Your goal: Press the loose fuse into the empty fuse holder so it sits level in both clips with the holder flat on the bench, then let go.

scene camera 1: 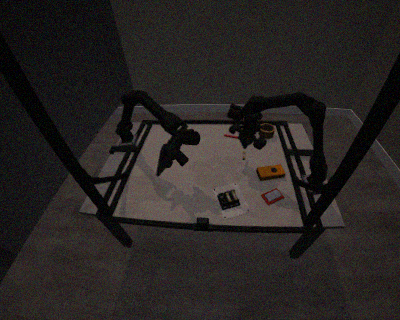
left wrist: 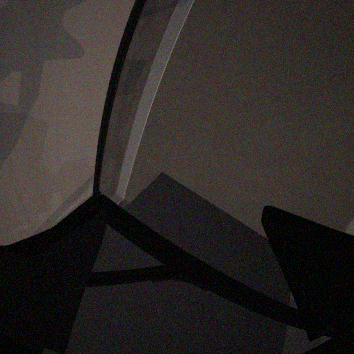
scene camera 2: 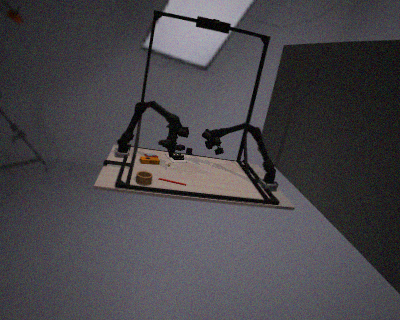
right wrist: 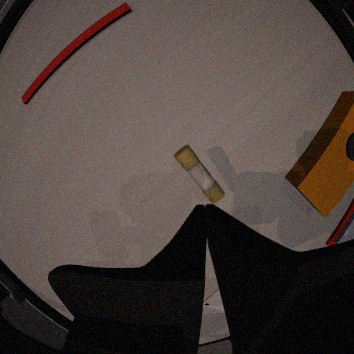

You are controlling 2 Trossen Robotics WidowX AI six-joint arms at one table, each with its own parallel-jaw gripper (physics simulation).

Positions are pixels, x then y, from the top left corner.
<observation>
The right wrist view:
my right gripper: 203,211
orange block: 315,174, on the table
red stick: 104,21, on the table
</observation>
